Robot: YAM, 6 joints.
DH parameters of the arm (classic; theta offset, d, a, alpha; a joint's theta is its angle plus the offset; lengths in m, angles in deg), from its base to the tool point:
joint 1: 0 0.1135 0.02 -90
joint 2: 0 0 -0.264 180
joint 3: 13.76 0 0.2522 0
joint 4: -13.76 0 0.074 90
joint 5: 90 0 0 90
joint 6: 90 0.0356 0 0
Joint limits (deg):
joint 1: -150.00..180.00
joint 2: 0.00..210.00
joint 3: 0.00..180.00
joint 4: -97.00..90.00
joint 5: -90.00..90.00
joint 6: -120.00..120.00
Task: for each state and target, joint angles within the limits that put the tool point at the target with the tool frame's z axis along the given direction. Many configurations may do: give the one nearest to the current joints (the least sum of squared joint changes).
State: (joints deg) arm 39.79 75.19 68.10 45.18 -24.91 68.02
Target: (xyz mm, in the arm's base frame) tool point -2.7 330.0 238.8 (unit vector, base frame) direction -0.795 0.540 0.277
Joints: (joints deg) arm 85.29 101.38 41.84 89.91 -56.77 68.02
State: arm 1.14 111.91 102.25 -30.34 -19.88 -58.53
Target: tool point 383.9 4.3 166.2 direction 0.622 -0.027 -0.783
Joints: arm 0.83 105.74 64.71 -10.52 2.06 -58.53
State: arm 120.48 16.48 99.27 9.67 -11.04 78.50
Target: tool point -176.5 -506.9 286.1 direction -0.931 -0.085 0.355
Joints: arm 74.12 0.11 141.56 -7.98 -60.72 78.50
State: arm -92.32 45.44 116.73 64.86 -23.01 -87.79
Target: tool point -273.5 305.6 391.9 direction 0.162 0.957 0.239
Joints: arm -44.19 0.10 94.27 62.39 -53.07 -87.79
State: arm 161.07 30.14 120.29 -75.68 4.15 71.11
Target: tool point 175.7 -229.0 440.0 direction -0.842 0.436 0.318
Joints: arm 130.07 21.89 138.72 -96.87 -21.33 71.11
